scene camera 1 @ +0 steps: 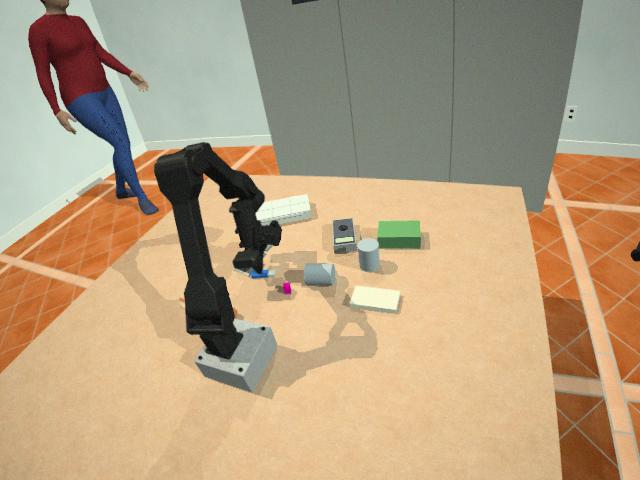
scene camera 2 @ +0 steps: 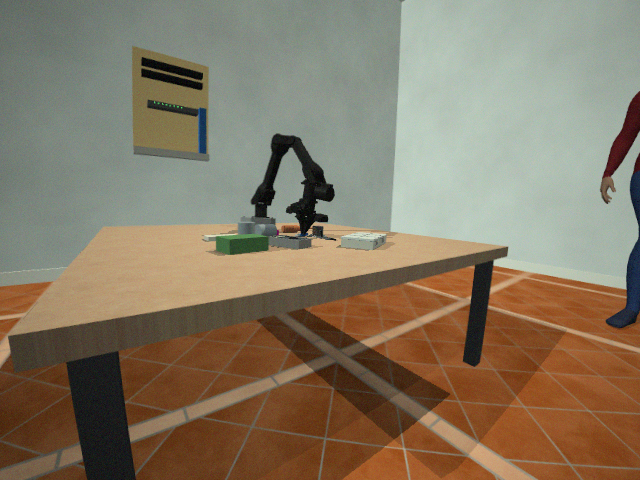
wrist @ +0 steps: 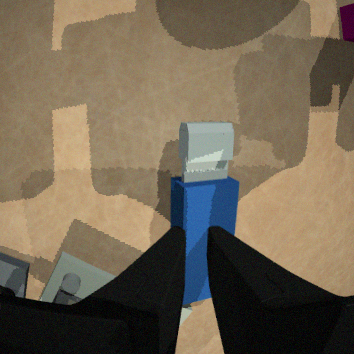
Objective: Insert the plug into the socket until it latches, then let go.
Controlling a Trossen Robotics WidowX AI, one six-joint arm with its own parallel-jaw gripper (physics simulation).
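Places are measured from the arm's base along level axes (x ahead, y left, z up), in millimetres.
Where they show: gripper, fingertip midpoint: (scene camera 1: 260, 272) (scene camera 2: 303, 234) (wrist: 195, 237); arm's base, origin of the base link: (scene camera 1: 224, 343) (scene camera 2: 260, 217).
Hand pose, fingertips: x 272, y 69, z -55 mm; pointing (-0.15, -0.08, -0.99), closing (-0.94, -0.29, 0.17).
Observation:
Things, the pixels of their top centre, and the offset from my fingertips.
- blue plug, middle of its top: (wrist: 208, 225) (scene camera 1: 262, 271) (scene camera 2: 301, 233) 7 mm right, 1 mm back, 5 mm up
- socket block, middle of its top: (scene camera 2: 318, 226) 58 mm left, 27 mm ahead, 35 mm up
- magenta cube, middle of its top: (scene camera 1: 286, 284) 103 mm right, 45 mm back, 16 mm up
- lying grey cylinder, middle of its top: (scene camera 1: 318, 266) (scene camera 2: 265, 224) 176 mm right, 8 mm ahead, 46 mm up
- upright cylinder, middle of its top: (scene camera 1: 367, 244) (scene camera 2: 246, 222) 284 mm right, 94 mm ahead, 61 mm up
- grey device, middle of its top: (scene camera 1: 343, 230) (scene camera 2: 289, 236) 182 mm right, 198 mm ahead, 21 mm up
- green block, middle of its top: (scene camera 1: 398, 228) (scene camera 2: 242, 236) 343 mm right, 216 mm ahead, 31 mm up
- white tiled box, middle of its top: (scene camera 1: 281, 206) (scene camera 2: 365, 234) 67 mm left, 292 mm ahead, 26 mm up
- cream slab, middle of its top: (scene camera 1: 375, 297) (scene camera 2: 221, 235) 329 mm right, 31 mm back, 6 mm up
The blue plug (scene camera 1: 261, 274) (scene camera 2: 302, 235) (wrist: 204, 205), with a pale metal connector end, lies low at the tabletop. In the wrist view its metal end points up the frame. My gripper (scene camera 1: 256, 269) (scene camera 2: 304, 232) (wrist: 195, 237) points down with its fingers closed in on the blue body, which shows between and just past the fingertips. The socket block (scene camera 2: 317, 230) stands close behind the gripper. Its pale base plate (wrist: 80, 267) shows at the lower left of the wrist view, partly hidden by a finger. The socket opening is hidden.
A magenta cube (scene camera 1: 286, 288) and a lying grey cylinder (scene camera 1: 318, 274) are near the plug. Further off are an upright cylinder (scene camera 1: 368, 255), a grey device (scene camera 1: 343, 235), a green block (scene camera 1: 399, 234) (scene camera 2: 241, 243), a white tiled box (scene camera 1: 285, 209) (scene camera 2: 363, 240) and a cream slab (scene camera 1: 375, 298).

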